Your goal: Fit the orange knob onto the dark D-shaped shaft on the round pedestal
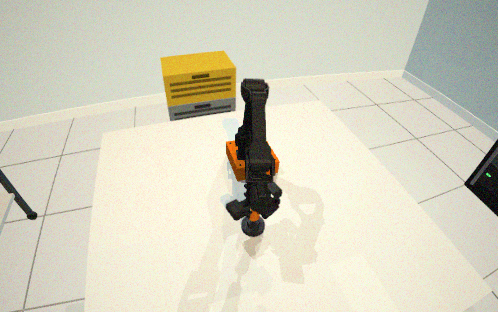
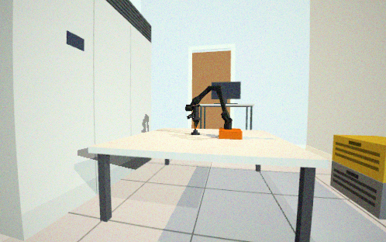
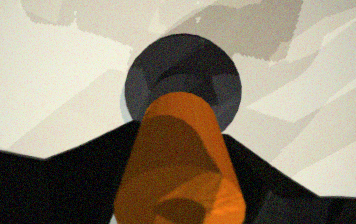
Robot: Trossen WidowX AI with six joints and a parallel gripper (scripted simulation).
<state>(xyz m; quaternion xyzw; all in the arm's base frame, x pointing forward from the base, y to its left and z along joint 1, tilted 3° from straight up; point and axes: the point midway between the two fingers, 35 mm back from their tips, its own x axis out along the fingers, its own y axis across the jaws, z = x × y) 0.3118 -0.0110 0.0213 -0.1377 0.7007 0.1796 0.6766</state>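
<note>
Now: gripper tip 20 mm below the orange knob. Also, from my gripper tip: round pedestal (40 mm below).
</note>
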